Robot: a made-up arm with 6 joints. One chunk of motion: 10 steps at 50 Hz.
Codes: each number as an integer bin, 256 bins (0 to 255) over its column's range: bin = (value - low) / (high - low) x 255, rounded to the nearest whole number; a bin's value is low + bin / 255 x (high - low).
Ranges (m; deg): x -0.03..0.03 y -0.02..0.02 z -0.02..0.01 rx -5..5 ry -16..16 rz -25..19
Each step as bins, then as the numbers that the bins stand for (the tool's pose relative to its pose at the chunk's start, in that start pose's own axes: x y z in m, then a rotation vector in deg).
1 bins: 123 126 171 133 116 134
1 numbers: -0.0011 -0.0002 0.0001 0.22 -1.44 -1.88
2 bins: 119 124 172 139 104 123
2 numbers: -0.0020 -0.0005 0.0002 0.45 -2.95 -3.78
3 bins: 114 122 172 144 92 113
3 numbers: -0.0032 -0.0009 0.0002 0.65 -4.45 -5.50
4 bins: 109 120 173 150 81 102
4 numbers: -0.0044 -0.0012 0.0004 0.88 -5.84 -7.40
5 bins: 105 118 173 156 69 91
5 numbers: -0.0053 -0.0015 0.0004 1.12 -7.34 -9.30
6 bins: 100 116 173 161 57 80
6 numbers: -0.0065 -0.0018 0.0004 1.31 -8.85 -11.20
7 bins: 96 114 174 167 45 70
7 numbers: -0.0074 -0.0021 0.0005 1.55 -10.35 -12.92
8 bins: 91 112 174 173 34 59
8 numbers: -0.0086 -0.0024 0.0005 1.78 -11.73 -14.82
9 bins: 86 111 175 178 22 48
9 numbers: -0.0098 -0.0026 0.0006 1.98 -13.24 -16.72
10 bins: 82 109 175 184 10 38
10 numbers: -0.0107 -0.0029 0.0006 2.22 -14.75 -18.44
